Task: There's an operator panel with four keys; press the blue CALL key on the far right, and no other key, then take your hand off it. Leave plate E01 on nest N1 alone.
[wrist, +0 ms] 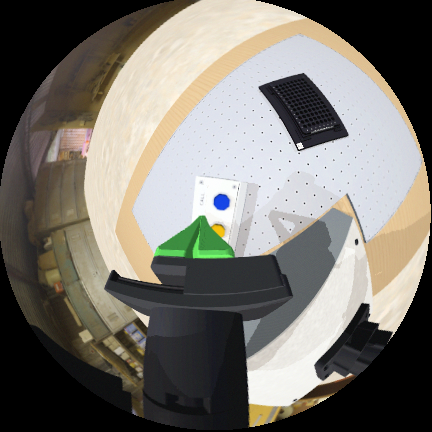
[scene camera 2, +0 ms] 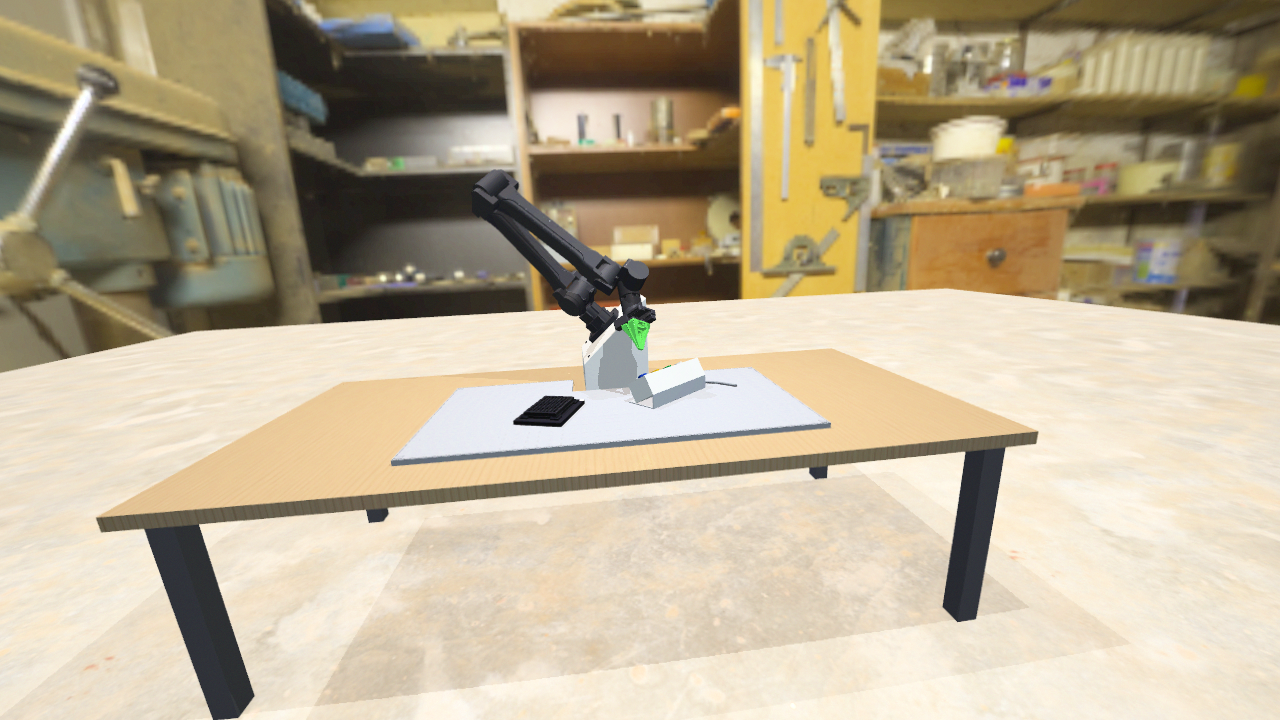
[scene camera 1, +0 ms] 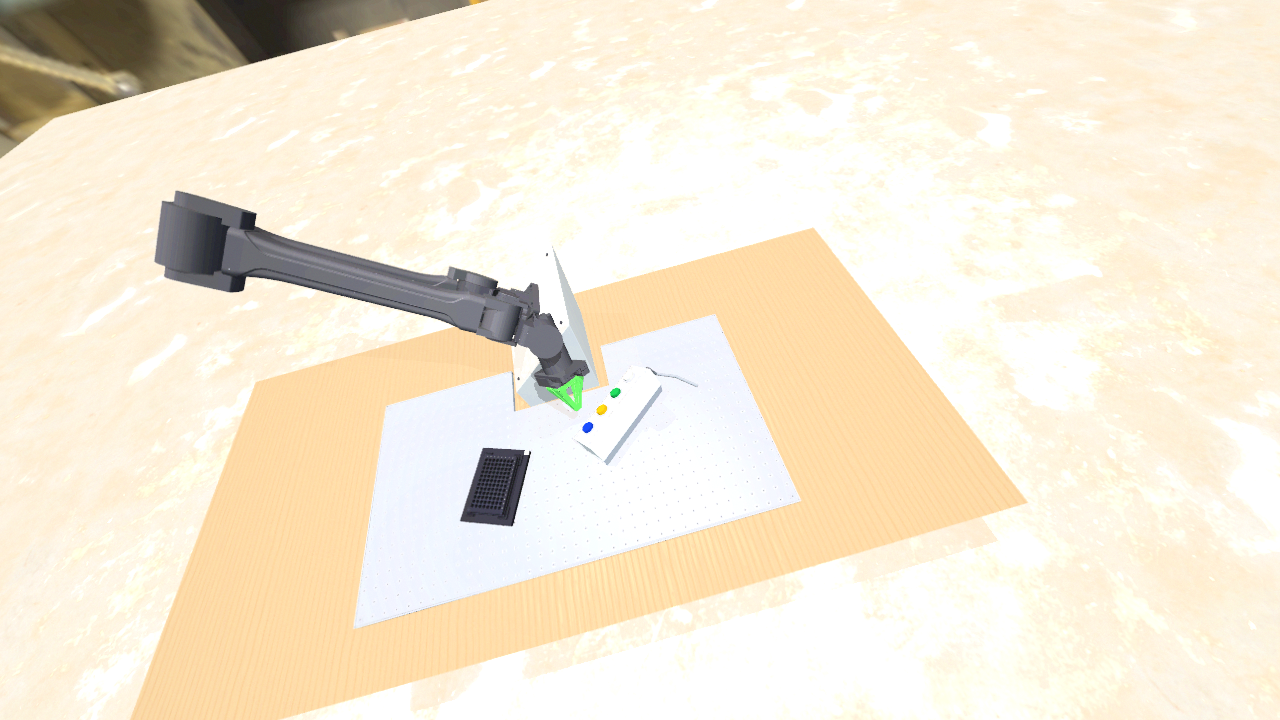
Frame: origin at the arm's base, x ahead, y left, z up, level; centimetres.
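Where they show: gripper, fingertip midpoint: [wrist: 202, 219] [scene camera 2: 640, 349] [scene camera 1: 578, 409]; arm's base at its link origin: [wrist: 342, 342] [scene camera 2: 605, 326] [scene camera 1: 528, 310].
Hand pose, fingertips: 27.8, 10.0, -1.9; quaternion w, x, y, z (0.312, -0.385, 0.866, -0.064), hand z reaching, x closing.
Things, the pixels of their top centre, and the offset from my fingertips, as dx, dy, dz. "pt": a spot on its surface instead. Level surfaces: height alone.
- white operator panel at its top centre: [wrist: 197, 243] [scene camera 1: 615, 402] [scene camera 2: 667, 364] -2.2, +7.0, -5.0
- yellow key at its top centre: [wrist: 213, 232] [scene camera 1: 601, 408] -2.0, +3.7, -5.9
- green key at its top centre: [scene camera 1: 615, 391] -5.5, +7.3, -5.9
- dark plate E01 at its top centre: [wrist: 304, 99] [scene camera 1: 492, 482] [scene camera 2: 550, 403] +8.1, -23.2, -10.7
- grey-white perforated board at its surface level: dz -13.3
- wooden table at its surface level: dz -14.6
- grey cable at a spot on its surface: [scene camera 1: 677, 377] [scene camera 2: 718, 382] pt -9.3, +22.3, -12.7
The white operator panel [scene camera 1: 623, 421] [scene camera 2: 673, 385] [wrist: 214, 216] has a sloped face. Its blue CALL key [scene camera 1: 587, 427] [wrist: 221, 202] is at one end, beside the yellow key [scene camera 1: 601, 409] [wrist: 218, 230], then the green key [scene camera 1: 614, 392]. A fourth, pale key is hard to make out in scene camera 1. My gripper [scene camera 1: 577, 409] [scene camera 2: 640, 347] [wrist: 202, 219] is shut and empty, its green fingertips together above the panel's near side, apart from the keys. In the wrist view the fingertips partly cover the yellow key. The dark plate E01 [scene camera 1: 494, 484] [scene camera 2: 549, 409] [wrist: 306, 106] sits on its nest N1.
A grey-white perforated board [scene camera 1: 698, 465] [scene camera 2: 769, 416] [wrist: 240, 115] lies on the wooden table [scene camera 1: 859, 402] [scene camera 2: 895, 407]. A grey cable [scene camera 1: 677, 377] [scene camera 2: 721, 384] runs from the panel's far end. The arm's white base housing [scene camera 1: 572, 326] [scene camera 2: 617, 362] [wrist: 320, 340] stands close behind the gripper.
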